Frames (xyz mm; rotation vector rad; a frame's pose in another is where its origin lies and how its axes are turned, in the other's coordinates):
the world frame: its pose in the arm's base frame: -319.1 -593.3 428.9 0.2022 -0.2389 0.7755
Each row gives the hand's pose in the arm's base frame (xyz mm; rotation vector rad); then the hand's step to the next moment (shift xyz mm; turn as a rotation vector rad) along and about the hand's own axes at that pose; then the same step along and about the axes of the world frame.
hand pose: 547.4 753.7 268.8 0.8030 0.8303 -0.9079
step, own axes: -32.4 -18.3 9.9 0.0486 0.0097 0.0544
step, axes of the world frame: -12.8 17.7 31.7 -0.0159 -0.0717 -0.0047
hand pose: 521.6 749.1 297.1 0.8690 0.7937 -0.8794
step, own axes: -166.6 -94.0 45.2 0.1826 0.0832 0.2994
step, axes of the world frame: -74.9 97.8 153.2 -0.0455 -0.3549 0.0430
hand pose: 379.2 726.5 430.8 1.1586 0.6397 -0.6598
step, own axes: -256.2 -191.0 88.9 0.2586 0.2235 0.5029
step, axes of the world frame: -244.6 152.8 163.8 -0.0108 -0.5909 0.1429
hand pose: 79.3 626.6 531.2 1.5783 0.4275 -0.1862
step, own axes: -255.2 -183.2 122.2 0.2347 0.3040 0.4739
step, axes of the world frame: -326.4 84.1 4.8 0.0332 -0.5691 0.2169
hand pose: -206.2 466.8 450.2 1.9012 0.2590 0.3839
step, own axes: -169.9 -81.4 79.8 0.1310 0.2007 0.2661
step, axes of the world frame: -190.0 7.2 -75.6 0.0188 -0.3240 0.1515
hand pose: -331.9 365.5 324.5 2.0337 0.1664 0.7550
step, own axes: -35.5 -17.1 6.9 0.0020 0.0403 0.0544
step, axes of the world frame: -30.5 5.7 -25.3 -0.0194 -0.0598 0.0251
